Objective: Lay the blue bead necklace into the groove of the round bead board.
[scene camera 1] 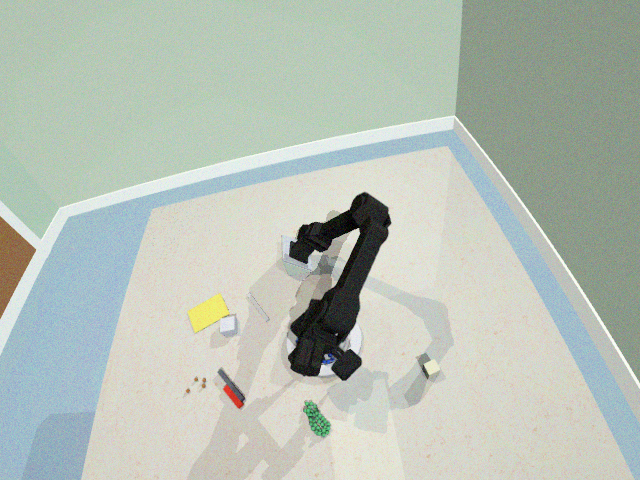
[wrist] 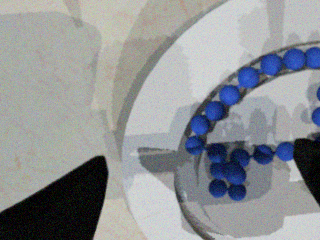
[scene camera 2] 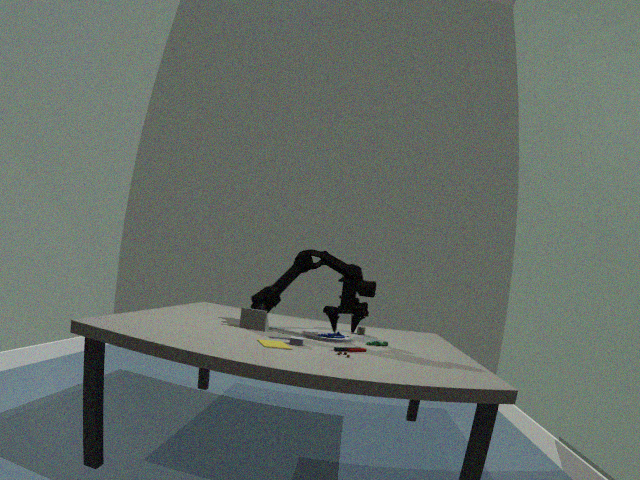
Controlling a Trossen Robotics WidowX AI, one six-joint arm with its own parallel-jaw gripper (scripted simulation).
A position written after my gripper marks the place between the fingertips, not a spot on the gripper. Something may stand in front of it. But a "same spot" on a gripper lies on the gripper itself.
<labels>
my gripper: scene camera 1 330,357; wrist; scene camera 2
same spot on my gripper: [wrist: 77,198] = [scene camera 2: 354,325]
</labels>
